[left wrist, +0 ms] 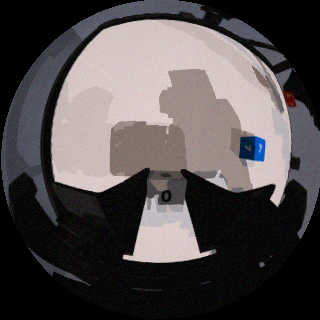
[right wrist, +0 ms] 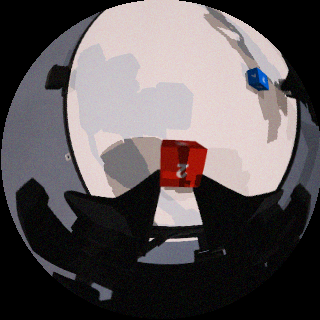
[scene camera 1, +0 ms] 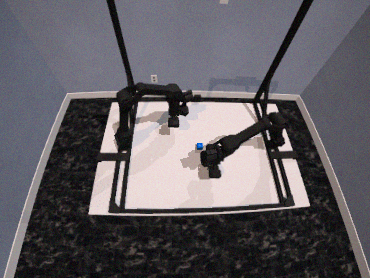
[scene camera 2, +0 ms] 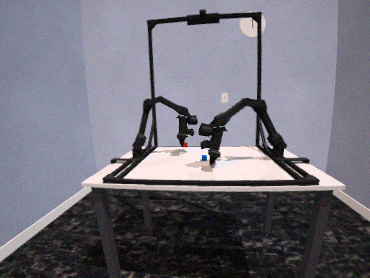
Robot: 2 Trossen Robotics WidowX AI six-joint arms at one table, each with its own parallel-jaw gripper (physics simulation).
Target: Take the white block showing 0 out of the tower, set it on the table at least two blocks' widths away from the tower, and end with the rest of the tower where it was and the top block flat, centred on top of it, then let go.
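Pixels of known places: left gripper, fingertip midpoint: (left wrist: 164, 172) (scene camera 2: 210, 164); right gripper, fingertip midpoint: (right wrist: 176, 173) (scene camera 2: 182, 146); left arm's base, link origin: (scene camera 1: 272, 144) (scene camera 2: 277, 156); right arm's base, link origin: (right wrist: 203, 232) (scene camera 1: 124, 145) (scene camera 2: 138, 156).
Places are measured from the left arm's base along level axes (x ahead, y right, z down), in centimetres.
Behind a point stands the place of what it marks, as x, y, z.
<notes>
A blue block (scene camera 1: 199, 146) {47.1, -1.1, -0.9} (scene camera 2: 204, 157) {46.6, -1.8, -0.3} (left wrist: 252, 148) {46.7, -1.9, -0.6} (right wrist: 258, 79) {47.8, 1.3, -0.9} sits on the table by itself. A white block showing 0 (left wrist: 166, 192) {42.1, -13.2, -2.1} looks grey in shadow between the fingertips of my left gripper (left wrist: 164, 172) {43.2, -13.2, 0.3} (scene camera 2: 212, 164) {43.2, -13.2, 0.3}, which is shut on it, low over the table and to the right of the blue block in scene camera 2. A red block showing 2 (right wrist: 182, 164) {60.4, 14.7, -6.2} (scene camera 2: 185, 144) {60.2, 13.0, -5.5} (left wrist: 290, 98) is held in my right gripper (right wrist: 176, 173) {62.7, 14.6, -3.9}, above the table and farther back. How far the white block stands from the table surface is hard to tell.
The white table (scene camera 1: 165, 192) {66.7, -27.1, 1.9} is bordered by a black frame (scene camera 1: 200, 207) {48.8, -36.1, -0.1} (scene camera 2: 210, 182) {43.8, -37.8, 0.2}. Both arms reach inward from the sides, the left arm (scene camera 1: 247, 134) {30.7, -11.1, -31.1} passing to the right of the blue block. Shadows of the arms lie across the table.
</notes>
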